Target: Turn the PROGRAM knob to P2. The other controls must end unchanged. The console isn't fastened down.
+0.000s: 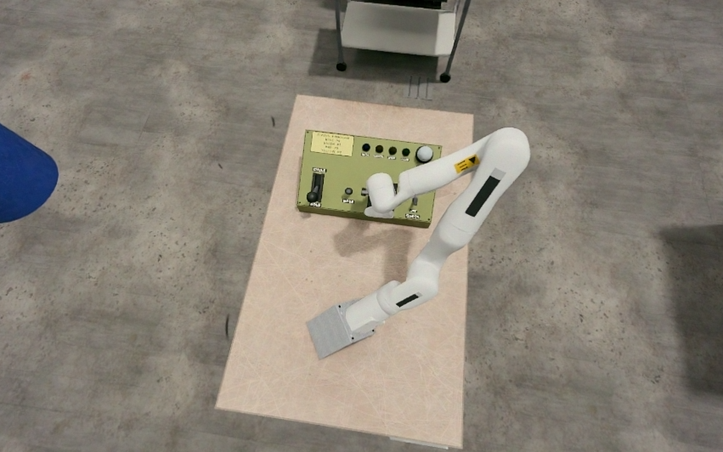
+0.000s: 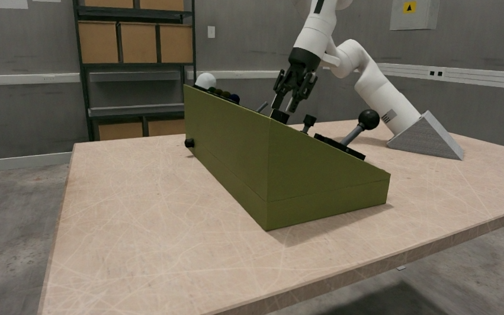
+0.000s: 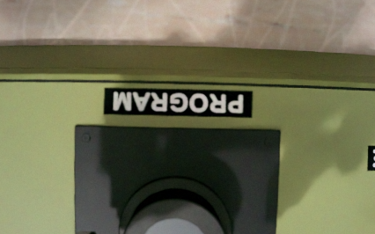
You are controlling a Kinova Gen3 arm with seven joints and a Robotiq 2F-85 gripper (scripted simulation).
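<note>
Now: the thin toggle 12 cm to the right of my hand, 3 cm below it and 3 cm behind it. The rest, counted from my hand: black ball-topped lever 23 cm to the left, 6 cm ahead, 2 cm below; then small black knob 11 cm to the left, 4 cm ahead, 3 cm below.
</note>
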